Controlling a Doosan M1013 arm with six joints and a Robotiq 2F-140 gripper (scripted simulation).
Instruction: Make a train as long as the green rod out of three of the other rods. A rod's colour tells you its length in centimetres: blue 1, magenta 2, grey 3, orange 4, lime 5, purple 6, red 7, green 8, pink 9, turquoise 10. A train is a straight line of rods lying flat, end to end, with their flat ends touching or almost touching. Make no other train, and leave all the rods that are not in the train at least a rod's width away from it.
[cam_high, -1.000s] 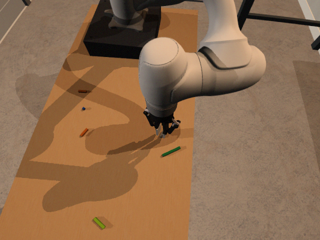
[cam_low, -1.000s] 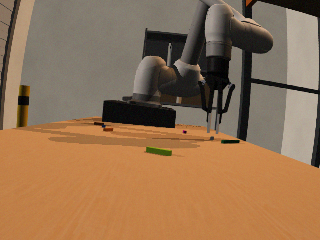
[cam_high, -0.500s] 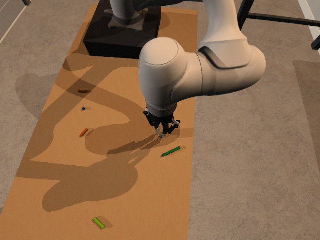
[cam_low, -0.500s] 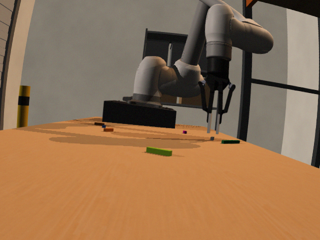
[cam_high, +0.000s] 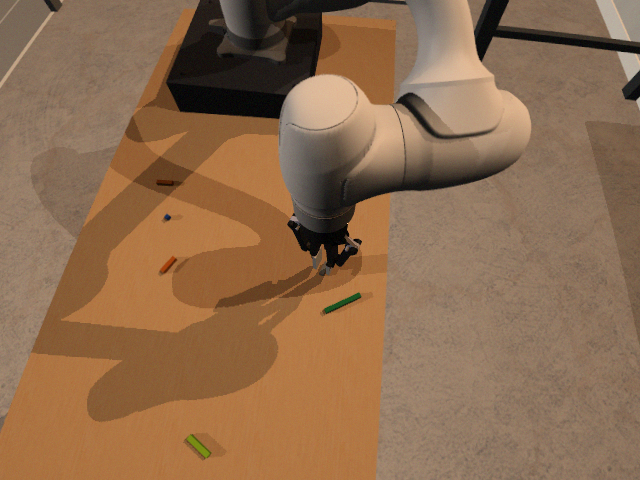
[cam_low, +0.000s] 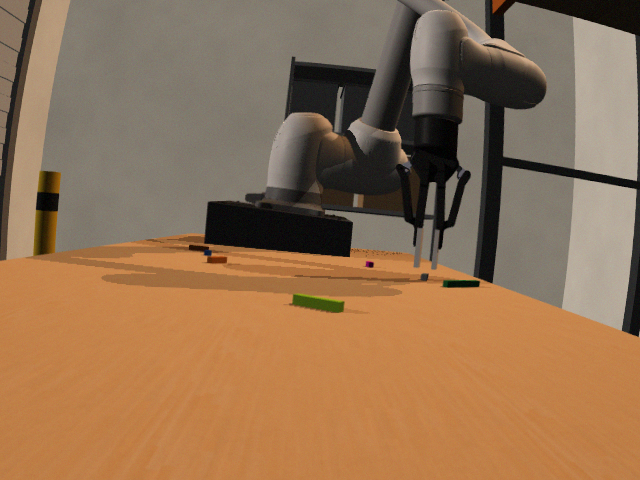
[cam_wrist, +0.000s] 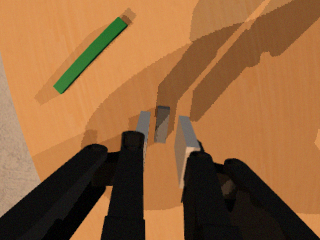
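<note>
The grey rod lies 5 cm below my hand. The rest, counted from my hand: green rod: 7 cm ahead, 5 cm to the left, 5 cm below; magenta rod: 17 cm behind, 8 cm to the right, 5 cm below; blue rod: 7 cm behind, 38 cm to the right, 5 cm below.
</note>
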